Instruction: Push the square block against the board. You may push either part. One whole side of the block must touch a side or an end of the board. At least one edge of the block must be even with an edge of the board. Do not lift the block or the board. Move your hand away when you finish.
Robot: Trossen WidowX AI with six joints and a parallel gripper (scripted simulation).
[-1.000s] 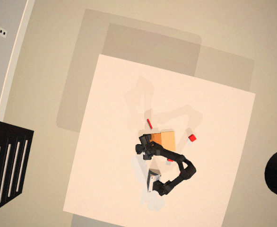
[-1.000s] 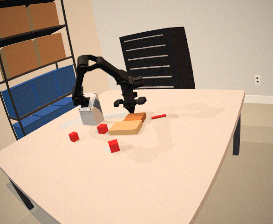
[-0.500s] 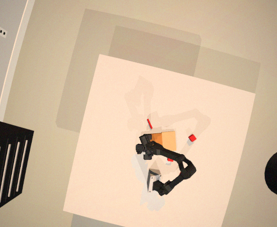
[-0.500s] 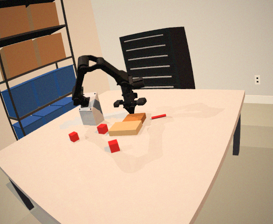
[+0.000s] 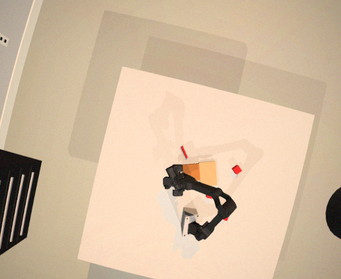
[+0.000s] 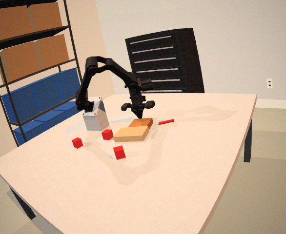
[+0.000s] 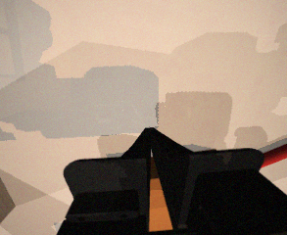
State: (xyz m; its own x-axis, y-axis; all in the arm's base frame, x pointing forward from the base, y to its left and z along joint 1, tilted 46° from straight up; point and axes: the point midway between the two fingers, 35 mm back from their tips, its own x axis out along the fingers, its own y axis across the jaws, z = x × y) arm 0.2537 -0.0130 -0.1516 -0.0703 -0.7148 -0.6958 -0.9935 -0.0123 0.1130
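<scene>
My gripper tip is 4 cm short of the orange square block, 9 cm to the left of it and 1 cm below it. From my gripper tip the other things lie so: thin red stick 17 cm ahead, 3 cm to the right; tan board 4 cm ahead, 19 cm to the right, 1 cm above.
</scene>
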